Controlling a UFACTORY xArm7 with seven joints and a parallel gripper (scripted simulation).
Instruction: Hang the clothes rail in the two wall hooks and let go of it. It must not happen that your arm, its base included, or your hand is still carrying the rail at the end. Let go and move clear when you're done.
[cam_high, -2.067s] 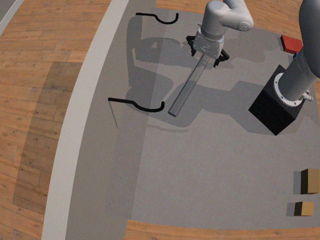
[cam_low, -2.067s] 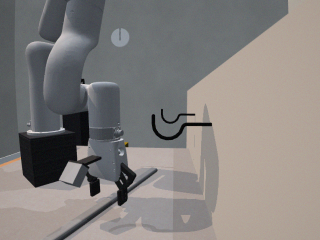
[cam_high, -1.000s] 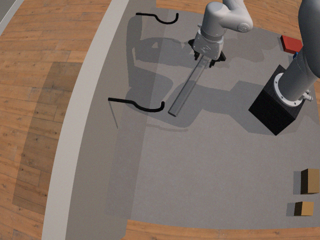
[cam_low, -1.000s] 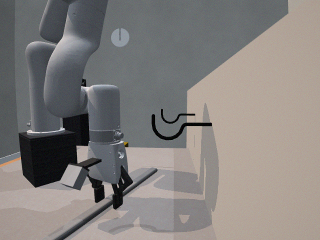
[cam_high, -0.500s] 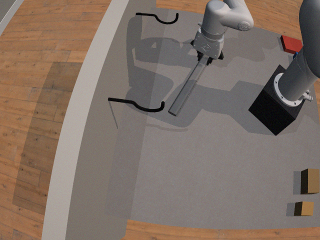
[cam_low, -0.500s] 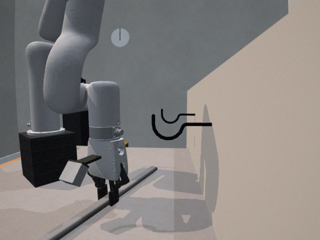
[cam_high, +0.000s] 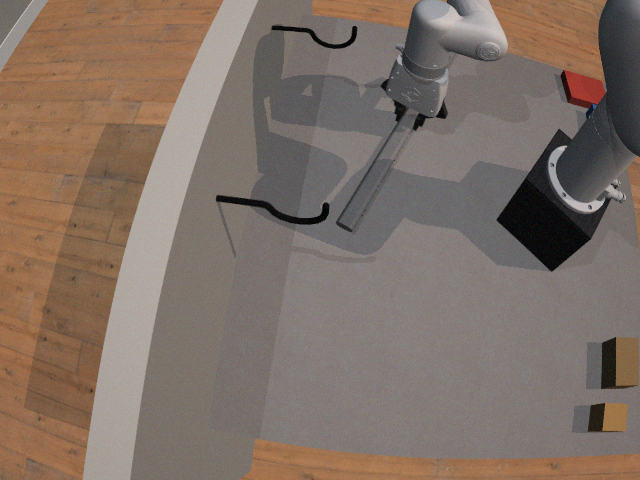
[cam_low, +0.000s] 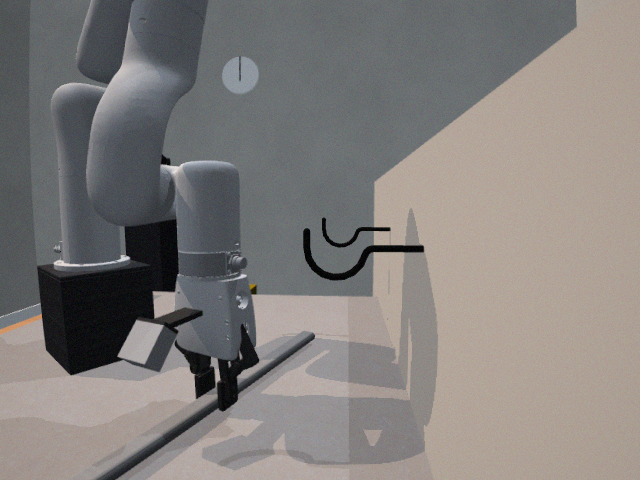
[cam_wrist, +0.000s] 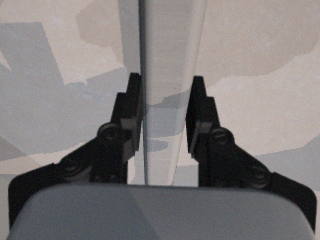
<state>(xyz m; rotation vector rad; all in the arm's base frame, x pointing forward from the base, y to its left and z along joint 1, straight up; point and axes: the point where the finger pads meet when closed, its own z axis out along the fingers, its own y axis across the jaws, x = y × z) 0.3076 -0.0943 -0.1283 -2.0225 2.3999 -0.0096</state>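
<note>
Now: hand 10 mm above the clothes rail. From my hand the other things lie so: red box (400 mm behind, 310 mm to the right, 20 mm below); then beige wall (240 mm below, 240 mm ahead, 210 mm to the left).
</note>
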